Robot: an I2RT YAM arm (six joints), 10 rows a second.
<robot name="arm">
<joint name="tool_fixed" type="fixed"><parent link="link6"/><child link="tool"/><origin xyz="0 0 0" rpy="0 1.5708 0"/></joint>
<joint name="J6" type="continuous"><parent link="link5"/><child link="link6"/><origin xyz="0.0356 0 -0.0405"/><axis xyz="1 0 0"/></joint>
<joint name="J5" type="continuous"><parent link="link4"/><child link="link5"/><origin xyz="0.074 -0.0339 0.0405"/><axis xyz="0 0 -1"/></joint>
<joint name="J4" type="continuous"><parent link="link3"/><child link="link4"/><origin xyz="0.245 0.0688 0.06"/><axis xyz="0 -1 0"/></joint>
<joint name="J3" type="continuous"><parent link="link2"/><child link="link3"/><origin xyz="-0.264 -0.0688 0"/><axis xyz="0 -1 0"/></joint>
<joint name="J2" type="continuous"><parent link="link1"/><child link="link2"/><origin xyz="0.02 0.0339 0.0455"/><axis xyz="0 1 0"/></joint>
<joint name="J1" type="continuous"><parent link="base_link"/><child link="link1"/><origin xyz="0 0 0.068"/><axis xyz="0 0 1"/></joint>
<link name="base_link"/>
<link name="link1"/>
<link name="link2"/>
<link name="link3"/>
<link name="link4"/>
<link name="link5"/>
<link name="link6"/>
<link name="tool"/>
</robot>
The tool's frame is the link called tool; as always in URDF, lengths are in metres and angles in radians. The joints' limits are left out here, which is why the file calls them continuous.
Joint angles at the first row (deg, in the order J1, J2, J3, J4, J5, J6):
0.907, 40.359, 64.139, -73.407, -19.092, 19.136
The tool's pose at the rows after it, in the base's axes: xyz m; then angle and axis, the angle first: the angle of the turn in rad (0 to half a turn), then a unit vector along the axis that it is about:
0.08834, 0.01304, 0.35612, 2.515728, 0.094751, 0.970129, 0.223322
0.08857, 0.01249, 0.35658, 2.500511, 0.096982, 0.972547, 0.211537
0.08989, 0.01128, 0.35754, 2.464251, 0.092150, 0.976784, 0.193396
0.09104, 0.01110, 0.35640, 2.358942, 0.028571, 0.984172, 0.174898
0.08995, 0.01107, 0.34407, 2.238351, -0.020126, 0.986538, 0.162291
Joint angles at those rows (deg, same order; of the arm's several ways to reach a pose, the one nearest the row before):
0.903, 40.359, 64.138, -73.428, -19.094, 19.133
1.172, 40.228, 64.140, -72.992, -17.451, 19.116
1.172, 39.986, 63.986, -71.658, -15.374, 17.936
1.167, 38.020, 61.887, -66.719, -15.051, 11.090
1.171, 33.539, 56.097, -59.200, -15.025, 6.416

